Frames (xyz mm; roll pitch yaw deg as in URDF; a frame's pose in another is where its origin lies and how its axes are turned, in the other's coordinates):
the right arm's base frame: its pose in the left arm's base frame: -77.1 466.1 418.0 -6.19 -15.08 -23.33
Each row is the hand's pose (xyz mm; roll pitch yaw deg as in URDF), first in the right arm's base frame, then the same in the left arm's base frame.
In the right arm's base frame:
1: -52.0 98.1 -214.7 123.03 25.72 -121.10
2: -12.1 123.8 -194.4 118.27 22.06 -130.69
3: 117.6 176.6 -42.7 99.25 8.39 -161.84
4: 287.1 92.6 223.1 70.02 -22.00 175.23
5: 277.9 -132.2 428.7 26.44 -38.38 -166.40
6: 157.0 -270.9 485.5 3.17 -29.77 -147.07
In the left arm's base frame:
1: -40.2 531.2 188.2 141.15 27.22 -137.12
2: 2.0 543.2 215.4 135.49 26.40 -147.72
3: 109.6 571.8 389.2 110.34 20.64 176.81
4: 172.8 484.8 697.2 74.76 -6.38 149.91
5: 30.3 327.0 915.6 36.73 -24.64 164.02
6: -146.1 259.6 953.1 17.23 -19.65 -177.15

